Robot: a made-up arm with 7 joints.
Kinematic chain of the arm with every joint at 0, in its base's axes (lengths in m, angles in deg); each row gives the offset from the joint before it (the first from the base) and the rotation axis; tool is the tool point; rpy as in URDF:
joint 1: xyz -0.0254 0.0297 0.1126 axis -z
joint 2: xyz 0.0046 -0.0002 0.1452 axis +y
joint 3: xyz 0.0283 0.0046 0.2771 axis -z
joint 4: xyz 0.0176 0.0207 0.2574 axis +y
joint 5: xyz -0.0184 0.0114 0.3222 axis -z
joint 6: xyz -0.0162 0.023 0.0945 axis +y
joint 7: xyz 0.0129 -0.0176 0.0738 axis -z
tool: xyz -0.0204 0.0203 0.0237 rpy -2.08 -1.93 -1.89
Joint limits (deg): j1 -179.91..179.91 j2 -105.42..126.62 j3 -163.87..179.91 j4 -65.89..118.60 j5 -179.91..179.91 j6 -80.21..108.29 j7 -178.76..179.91
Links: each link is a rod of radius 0.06 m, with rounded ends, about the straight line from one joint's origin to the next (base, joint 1, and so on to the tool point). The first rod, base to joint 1, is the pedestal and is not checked.
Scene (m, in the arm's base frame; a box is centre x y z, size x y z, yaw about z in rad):
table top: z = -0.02
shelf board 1: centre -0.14 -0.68 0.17 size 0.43 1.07 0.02 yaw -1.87
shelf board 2: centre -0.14 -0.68 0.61 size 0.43 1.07 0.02 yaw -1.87
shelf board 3: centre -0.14 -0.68 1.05 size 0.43 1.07 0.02 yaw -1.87
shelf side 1: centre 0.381 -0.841 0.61 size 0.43 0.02 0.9 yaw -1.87
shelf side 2: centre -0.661 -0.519 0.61 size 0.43 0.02 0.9 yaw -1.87
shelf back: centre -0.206 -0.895 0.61 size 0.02 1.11 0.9 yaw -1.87
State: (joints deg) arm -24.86 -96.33 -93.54 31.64 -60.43 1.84 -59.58
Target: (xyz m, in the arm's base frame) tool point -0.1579 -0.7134 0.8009
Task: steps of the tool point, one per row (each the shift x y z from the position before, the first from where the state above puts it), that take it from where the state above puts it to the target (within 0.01 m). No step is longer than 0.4 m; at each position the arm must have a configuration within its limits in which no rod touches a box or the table.
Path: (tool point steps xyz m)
1: 0.0264 0.2940 0.2375
2: 0.1716 0.2632 0.2004
3: 0.2801 0.1749 0.1403
4: 0.3272 0.0541 0.0668
5: 0.3061 -0.0652 -0.0078
6: 0.2246 -0.1753 0.0959
7: 0.1329 -0.2638 0.0530
8: 0.0090 -0.2990 0.0106
9: -0.1174 -0.2734 -0.0263
10: -0.2186 -0.1956 -0.0536
11: -0.2751 -0.0861 -0.0700

